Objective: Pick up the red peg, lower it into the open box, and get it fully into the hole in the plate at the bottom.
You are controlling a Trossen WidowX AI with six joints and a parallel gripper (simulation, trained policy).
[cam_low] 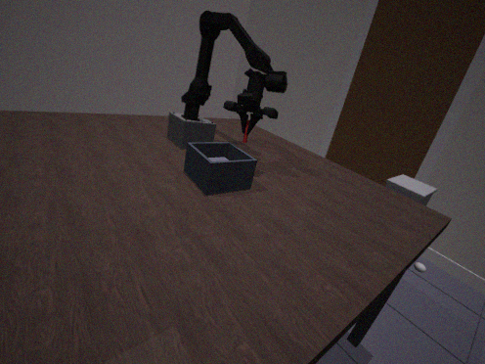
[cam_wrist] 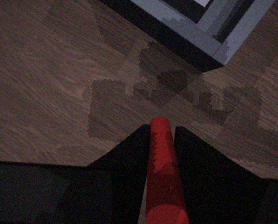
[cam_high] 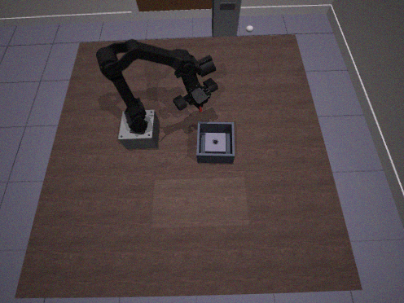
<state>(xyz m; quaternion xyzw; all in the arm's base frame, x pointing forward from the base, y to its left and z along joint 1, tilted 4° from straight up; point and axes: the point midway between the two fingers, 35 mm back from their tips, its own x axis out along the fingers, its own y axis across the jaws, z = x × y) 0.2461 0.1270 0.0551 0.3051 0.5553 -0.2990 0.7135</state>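
The white plate lies 90 mm ahead of my gripper tip, 120 mm to the right of it and 90 mm below it. From my gripper tip the other things lie so: red peg 10 mm behind, 10 mm to the left, 10 mm above; grey-blue box 90 mm ahead, 120 mm to the right, 110 mm below.
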